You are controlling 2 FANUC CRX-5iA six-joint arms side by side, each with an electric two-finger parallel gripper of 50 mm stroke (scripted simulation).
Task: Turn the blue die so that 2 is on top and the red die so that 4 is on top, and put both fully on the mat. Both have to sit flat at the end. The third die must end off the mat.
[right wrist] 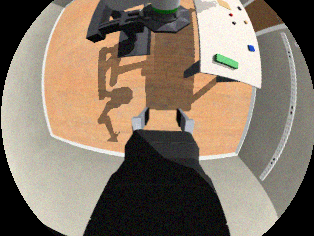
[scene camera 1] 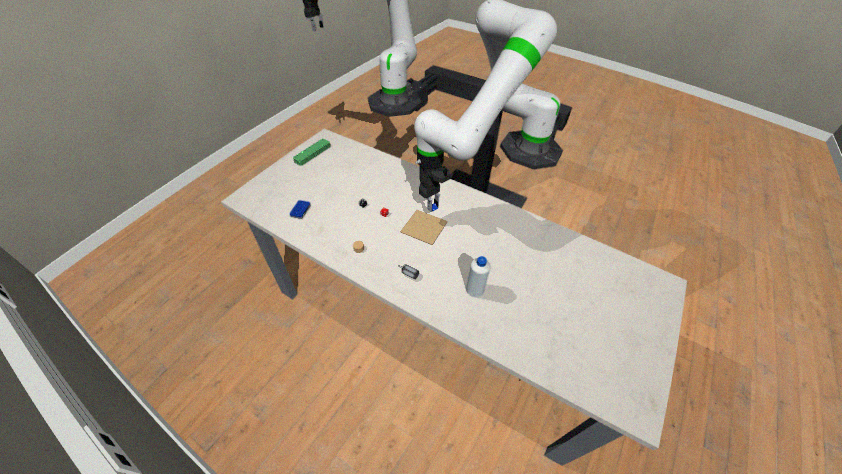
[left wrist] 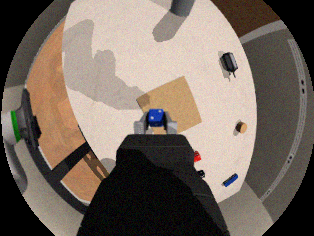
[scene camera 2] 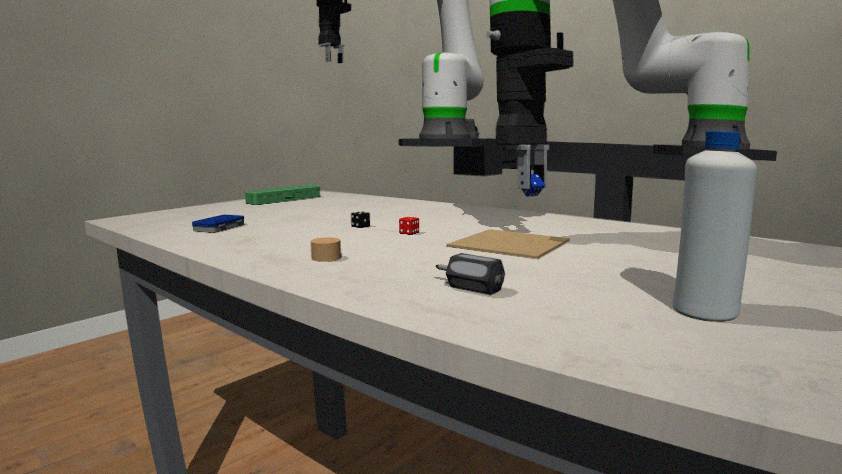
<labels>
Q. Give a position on a green case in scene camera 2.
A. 266,196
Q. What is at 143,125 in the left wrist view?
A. My left gripper.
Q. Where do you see a tan mat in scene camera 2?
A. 533,246
</labels>
